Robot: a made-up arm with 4 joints. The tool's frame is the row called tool. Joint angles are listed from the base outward.
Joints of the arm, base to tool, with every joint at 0 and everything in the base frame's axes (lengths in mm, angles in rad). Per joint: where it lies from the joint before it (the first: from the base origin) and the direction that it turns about. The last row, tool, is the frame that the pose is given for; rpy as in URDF.
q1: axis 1 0 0 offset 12.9 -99.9 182.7
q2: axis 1 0 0 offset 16.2 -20.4 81.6
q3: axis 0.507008 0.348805 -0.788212 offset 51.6 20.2 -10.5
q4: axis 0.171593 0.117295 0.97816 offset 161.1 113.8 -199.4
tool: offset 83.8 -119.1 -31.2 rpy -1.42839 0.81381 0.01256
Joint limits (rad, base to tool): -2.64..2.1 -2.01..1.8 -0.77..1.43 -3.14..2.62
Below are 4 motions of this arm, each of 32 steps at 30 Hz.
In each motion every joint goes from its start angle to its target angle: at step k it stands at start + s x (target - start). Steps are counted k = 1, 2, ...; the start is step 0. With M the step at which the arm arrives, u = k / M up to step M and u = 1 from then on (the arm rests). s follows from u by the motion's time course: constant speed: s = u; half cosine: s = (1 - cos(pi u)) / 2; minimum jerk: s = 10 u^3 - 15 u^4 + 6 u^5.
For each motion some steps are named. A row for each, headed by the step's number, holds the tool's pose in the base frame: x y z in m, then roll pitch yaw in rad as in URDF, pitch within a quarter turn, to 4 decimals.
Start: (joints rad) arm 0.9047 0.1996 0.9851 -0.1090
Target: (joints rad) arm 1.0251 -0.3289 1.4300 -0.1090
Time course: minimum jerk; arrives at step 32
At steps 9, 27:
9: 0.1925 0.0987 0.0628 0.9977 0.5377 1.2124
27: 0.1523 0.0611 -0.0163 1.3095 0.7742 1.3172

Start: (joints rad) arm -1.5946 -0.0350 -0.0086 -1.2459
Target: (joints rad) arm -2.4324 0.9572 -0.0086 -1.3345
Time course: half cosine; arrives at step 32
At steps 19, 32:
19: 0.1520 -0.2296 0.1324 -1.9375 -0.9194 -1.2269
32: 0.1484 -0.2387 0.0960 -1.8653 -0.8819 -1.2817

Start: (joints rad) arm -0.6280 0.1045 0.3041 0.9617
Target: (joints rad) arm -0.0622 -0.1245 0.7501 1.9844
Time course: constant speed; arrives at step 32
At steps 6, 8, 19, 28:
6: 0.3779 -0.0913 -0.0459 -1.1660 1.0544 0.9995
8: 0.3780 -0.0817 -0.0481 -1.0853 1.0152 1.1034
19: 0.3751 -0.0268 -0.0478 -0.8732 0.7376 1.4685
28: 0.3686 0.0162 -0.0317 -0.8724 0.4849 1.6341

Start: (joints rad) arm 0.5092 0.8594 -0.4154 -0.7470
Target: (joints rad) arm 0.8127 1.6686 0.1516 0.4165
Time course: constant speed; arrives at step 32
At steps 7, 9, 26, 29, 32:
7: 0.2885 0.0412 0.2503 0.1849 0.2853 0.6243
9: 0.2953 0.0431 0.2652 0.2317 0.1957 0.6645
26: 0.3428 0.0012 0.4133 0.6135 -0.6464 0.6262
29: 0.3489 -0.0204 0.4387 0.7371 -0.7844 0.5197
32: 0.3544 -0.0467 0.4618 0.9114 -0.9042 0.3549

